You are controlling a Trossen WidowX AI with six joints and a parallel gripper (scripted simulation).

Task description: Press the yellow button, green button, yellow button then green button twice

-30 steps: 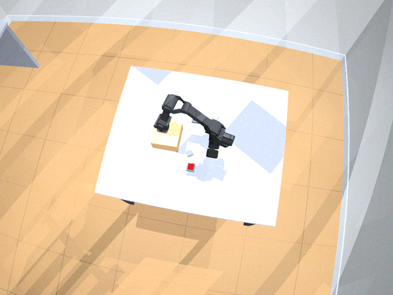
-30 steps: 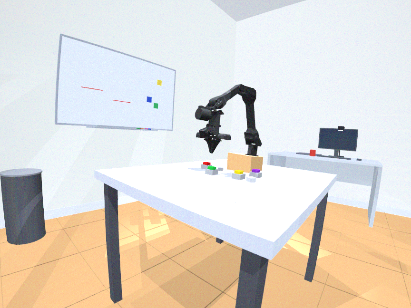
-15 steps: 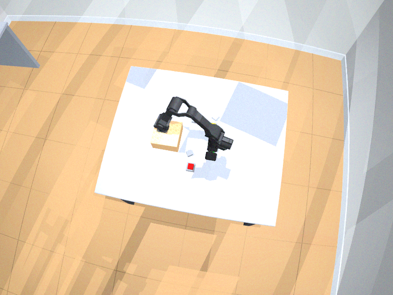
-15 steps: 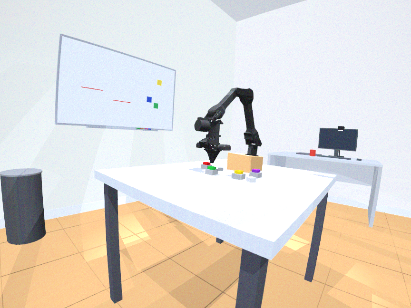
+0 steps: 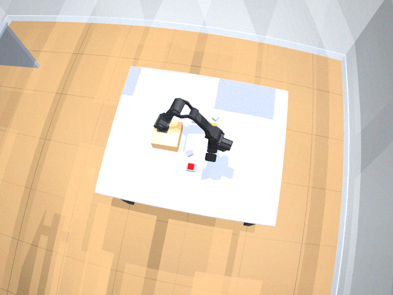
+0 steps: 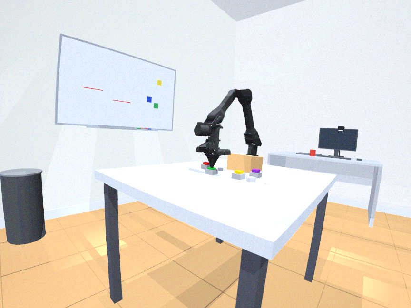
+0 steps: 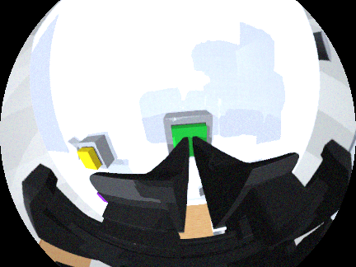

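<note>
The green button lies 10 mm below my gripper tip. Round my gripper tip: yellow button: 20 mm behind, 150 mm to the left; then red button: 100 mm behind, 130 mm to the right; then small grey block: 130 mm behind, 40 mm to the right, 20 mm below.
</note>
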